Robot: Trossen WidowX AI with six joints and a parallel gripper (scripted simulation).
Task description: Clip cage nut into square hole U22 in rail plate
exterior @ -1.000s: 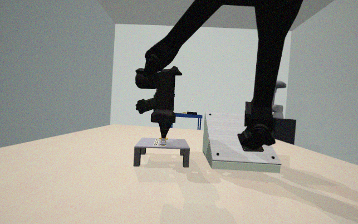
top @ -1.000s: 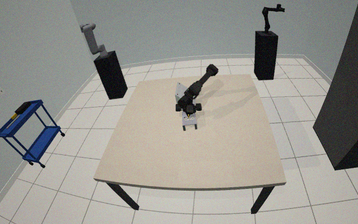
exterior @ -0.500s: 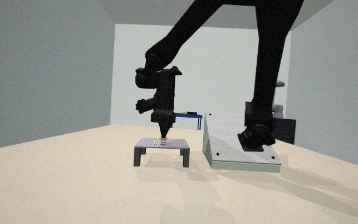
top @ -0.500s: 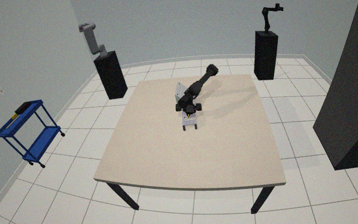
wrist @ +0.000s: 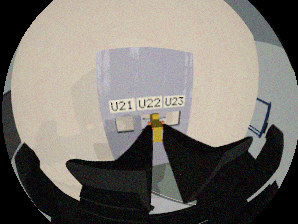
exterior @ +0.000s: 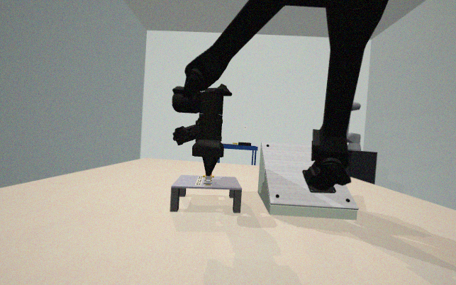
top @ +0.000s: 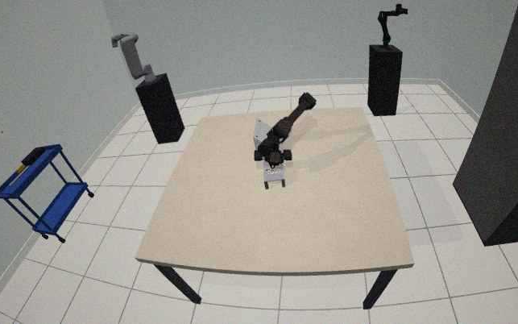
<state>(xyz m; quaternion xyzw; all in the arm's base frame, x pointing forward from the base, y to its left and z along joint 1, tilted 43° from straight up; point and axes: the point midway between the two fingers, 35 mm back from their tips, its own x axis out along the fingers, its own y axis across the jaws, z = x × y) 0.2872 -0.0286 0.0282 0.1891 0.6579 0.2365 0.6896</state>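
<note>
The cage nut is 1 cm below my gripper tip.
</note>
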